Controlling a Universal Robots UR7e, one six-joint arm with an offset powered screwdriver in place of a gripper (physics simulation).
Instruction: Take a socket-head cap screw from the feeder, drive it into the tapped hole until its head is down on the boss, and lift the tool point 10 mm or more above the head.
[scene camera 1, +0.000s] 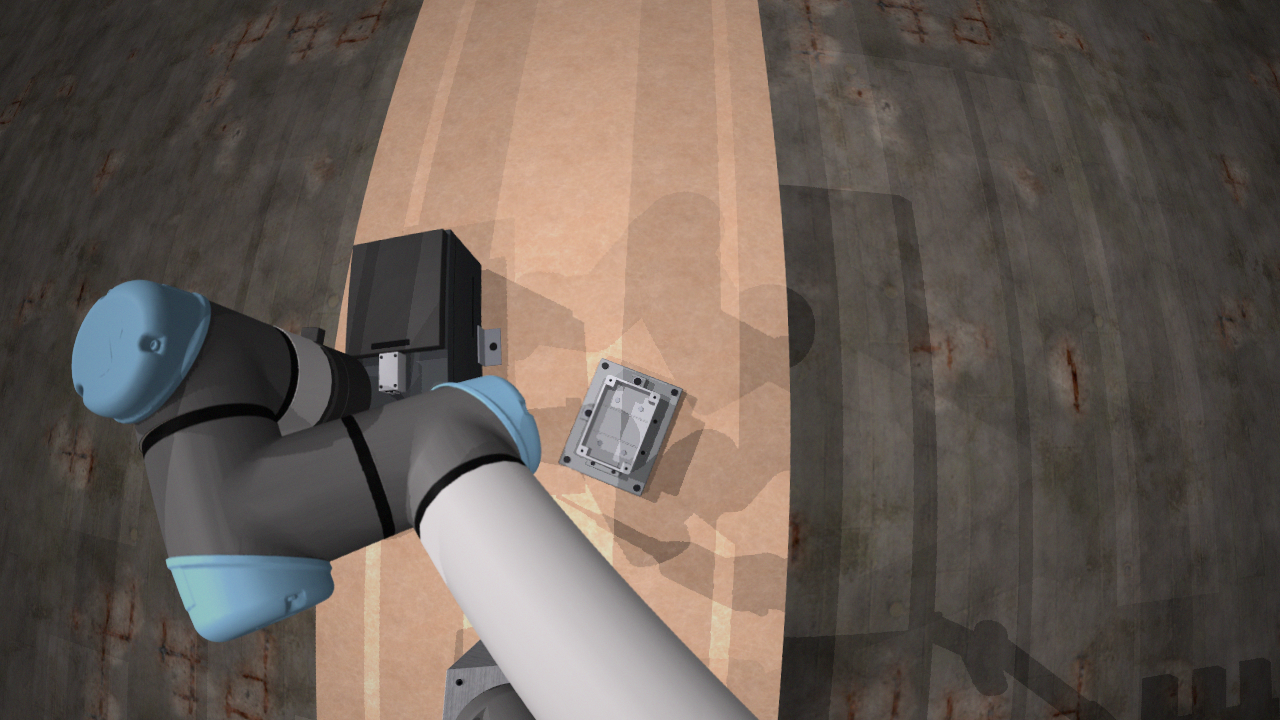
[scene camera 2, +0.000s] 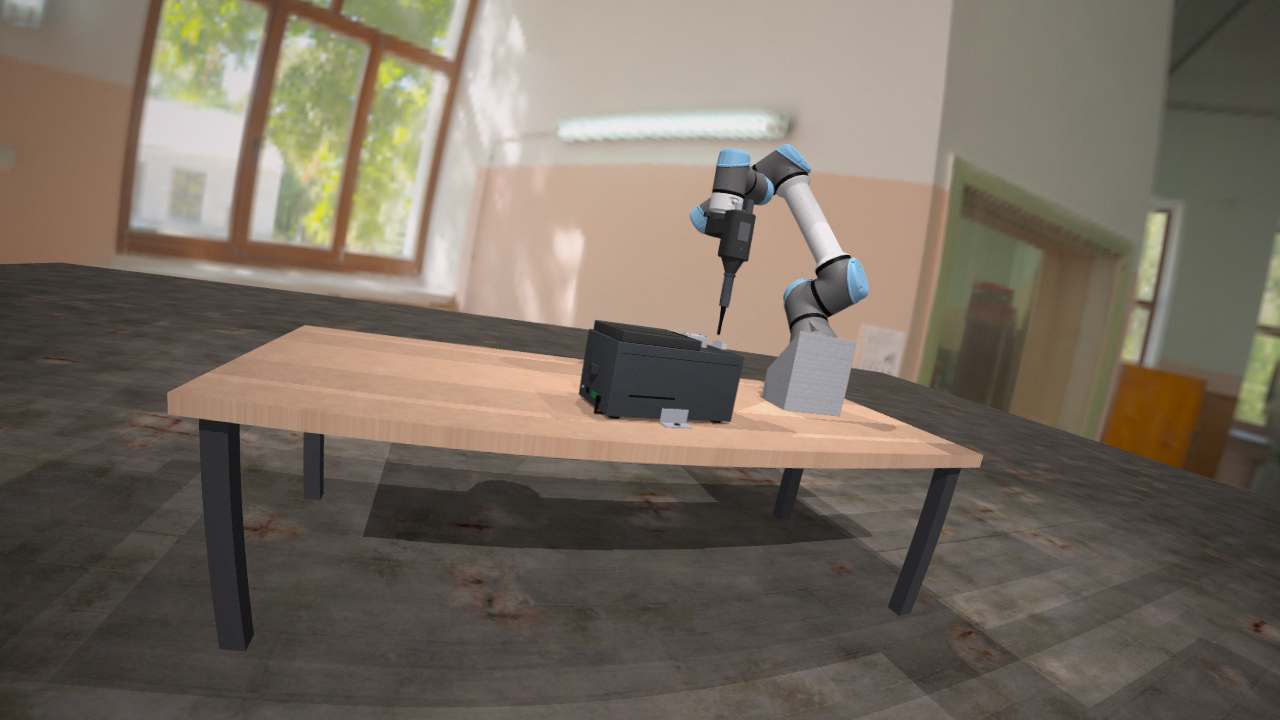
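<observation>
The screw feeder (scene camera 1: 398, 291) (scene camera 2: 675, 380) is a black box on the table, with a small light-grey block (scene camera 1: 388, 371) at its front. My screwdriver (scene camera 2: 719, 333) points down, its thin tip close above the feeder's light-grey top parts in scene camera 2; the arm hides it in scene camera 1. Whether a screw sits on the tip is too small to tell. A light-grey open housing (scene camera 1: 596, 415) lies turned on a grey plate (scene camera 1: 651, 445) right of the feeder in scene camera 1. The tapped hole cannot be picked out, and the housing does not show in scene camera 2.
The arm (scene camera 1: 554, 573) (scene camera 2: 812, 219) reaches from its grey pedestal (scene camera 2: 816, 376) toward the feeder. A small metal bracket (scene camera 1: 490, 346) stands beside the feeder; another bracket (scene camera 2: 674, 417) shows in scene camera 2. All stand on a wooden table (scene camera 1: 572, 116) (scene camera 2: 375, 385).
</observation>
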